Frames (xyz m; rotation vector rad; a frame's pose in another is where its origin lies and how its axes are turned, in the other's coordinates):
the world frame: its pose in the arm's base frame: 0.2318 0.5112 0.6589 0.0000 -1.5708 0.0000
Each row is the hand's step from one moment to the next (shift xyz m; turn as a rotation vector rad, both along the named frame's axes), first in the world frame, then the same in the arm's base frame.
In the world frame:
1: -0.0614 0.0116 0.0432 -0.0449 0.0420 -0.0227
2: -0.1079 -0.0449 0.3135 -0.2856 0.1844 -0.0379
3: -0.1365 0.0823 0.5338 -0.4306 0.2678 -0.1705
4: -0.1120 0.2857 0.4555 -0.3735 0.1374 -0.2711
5: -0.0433 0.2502 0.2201 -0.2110 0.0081 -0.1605
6: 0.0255 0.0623 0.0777 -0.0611 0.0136 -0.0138
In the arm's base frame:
1: -0.0432 0.0116 -0.0614 0.0227 0.0420 -0.0449
2: -0.3135 -0.0449 -0.1079 0.0379 0.1844 -0.2856
3: -0.5338 0.0823 -0.1365 0.1705 0.2678 -0.4306
4: -0.4555 0.2857 -0.1120 0.2711 0.1374 -0.3735
5: -0.2201 0.2502 -0.0433 0.1605 0.0081 -0.2110
6: -0.0777 0.0623 0.0255 0.0138 0.0136 -0.0611

